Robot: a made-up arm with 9 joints. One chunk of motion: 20 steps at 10 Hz.
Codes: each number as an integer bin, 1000 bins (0 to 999) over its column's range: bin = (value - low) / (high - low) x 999, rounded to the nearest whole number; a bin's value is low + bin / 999 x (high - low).
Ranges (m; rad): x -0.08..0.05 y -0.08..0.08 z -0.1..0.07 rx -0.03..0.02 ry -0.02..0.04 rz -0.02..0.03
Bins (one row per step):
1: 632 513 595 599 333 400
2: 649 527 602 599 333 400
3: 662 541 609 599 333 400
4: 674 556 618 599 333 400
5: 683 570 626 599 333 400
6: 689 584 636 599 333 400
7: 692 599 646 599 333 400
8: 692 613 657 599 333 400
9: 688 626 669 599 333 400
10: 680 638 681 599 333 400
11: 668 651 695 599 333 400
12: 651 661 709 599 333 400
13: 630 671 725 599 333 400
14: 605 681 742 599 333 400
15: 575 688 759 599 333 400
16: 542 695 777 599 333 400
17: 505 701 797 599 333 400
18: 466 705 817 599 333 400
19: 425 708 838 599 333 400
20: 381 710 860 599 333 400
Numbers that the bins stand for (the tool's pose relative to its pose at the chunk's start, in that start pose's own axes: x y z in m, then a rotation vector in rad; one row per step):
1: 0.0022 0.0022 0.0013 0.0000 0.0000 0.0000
2: 0.0045 0.0044 0.0024 0.0000 0.0000 0.0000
3: 0.0061 0.0066 0.0036 0.0000 0.0000 0.0000
4: 0.0077 0.0090 0.0052 0.0000 0.0000 0.0000
5: 0.0089 0.0113 0.0065 0.0000 0.0000 0.0000
6: 0.0097 0.0135 0.0082 0.0000 0.0000 0.0000
7: 0.0101 0.0159 0.0099 0.0000 0.0000 0.0000
8: 0.0101 0.0182 0.0118 0.0000 0.0000 0.0000
9: 0.0095 0.0203 0.0138 0.0000 0.0000 0.0000
10: 0.0085 0.0222 0.0159 0.0000 0.0000 0.0000
11: 0.0069 0.0243 0.0183 0.0000 0.0000 0.0000
12: 0.0047 0.0259 0.0207 0.0000 0.0000 0.0000
13: 0.0020 0.0275 0.0234 0.0000 0.0000 0.0000
14: -0.0013 0.0291 0.0263 0.0000 0.0000 0.0000
15: -0.0052 0.0302 0.0292 0.0000 0.0000 0.0000
16: -0.0095 0.0313 0.0322 0.0000 0.0000 0.0000
17: -0.0143 0.0323 0.0356 0.0000 0.0000 0.0000
18: -0.0194 0.0329 0.0390 0.0000 0.0000 0.0000
19: -0.0247 0.0334 0.0426 0.0000 0.0000 0.0000
20: -0.0304 0.0337 0.0463 0.0000 0.0000 0.0000

